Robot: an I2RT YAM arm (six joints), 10 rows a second.
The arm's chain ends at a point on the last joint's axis. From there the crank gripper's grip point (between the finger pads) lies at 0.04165 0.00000 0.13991 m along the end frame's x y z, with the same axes.
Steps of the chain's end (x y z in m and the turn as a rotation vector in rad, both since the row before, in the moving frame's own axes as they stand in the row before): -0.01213, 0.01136, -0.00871, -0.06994, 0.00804, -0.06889; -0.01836, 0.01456, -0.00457, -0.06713, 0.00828, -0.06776; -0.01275, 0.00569, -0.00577, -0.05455, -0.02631, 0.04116; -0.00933, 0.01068, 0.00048, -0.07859, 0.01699, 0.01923
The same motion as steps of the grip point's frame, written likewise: -0.01077, 0.01821, -0.00929, -0.06994, 0.00804, -0.06889; -0.01698, 0.02107, -0.00514, -0.06713, 0.00828, -0.06776; -0.01663, 0.01498, -0.00498, -0.05455, -0.02631, 0.04116; -0.00708, 0.02246, -0.00071, -0.07859, 0.01699, 0.01923
